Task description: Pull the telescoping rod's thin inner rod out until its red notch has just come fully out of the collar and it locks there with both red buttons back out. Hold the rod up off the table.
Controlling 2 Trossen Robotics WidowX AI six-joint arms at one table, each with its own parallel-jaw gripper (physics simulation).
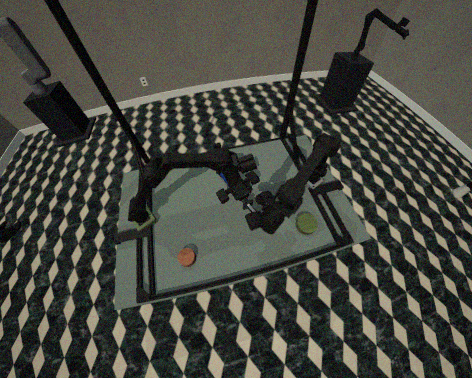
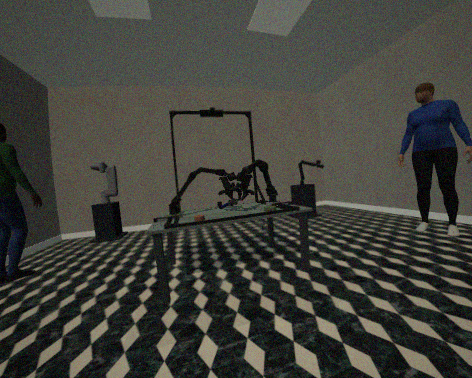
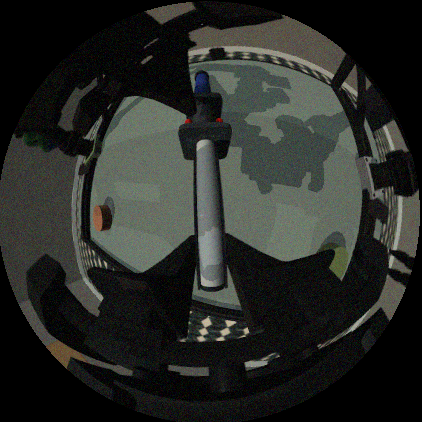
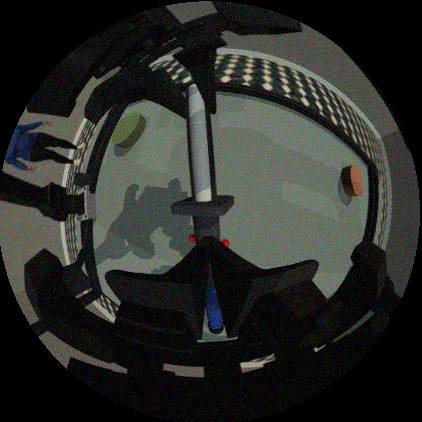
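Note:
The telescoping rod's grey outer tube (image 3: 208,204) (image 4: 199,149) is held above the table between the two arms. My left gripper (image 3: 209,238) (image 1: 252,210) is shut on the tube near its open end. Beyond the dark collar (image 3: 204,135) (image 4: 202,206), two red buttons (image 3: 188,120) (image 4: 192,238) stick out on either side of a dark neck. The inner rod's blue tip (image 3: 201,82) (image 4: 214,310) shows past it. My right gripper (image 4: 208,240) (image 1: 230,187) is shut, its fingertips meeting over the neck just behind the buttons. I see no red notch.
An orange disc (image 1: 186,256) (image 3: 102,217) (image 4: 352,180) lies near the table's front left, and a green disc (image 1: 306,223) (image 4: 127,129) at the right. A black frame (image 1: 145,270) runs round the grey table (image 1: 204,225). A person in blue (image 2: 416,131) stands off to the right.

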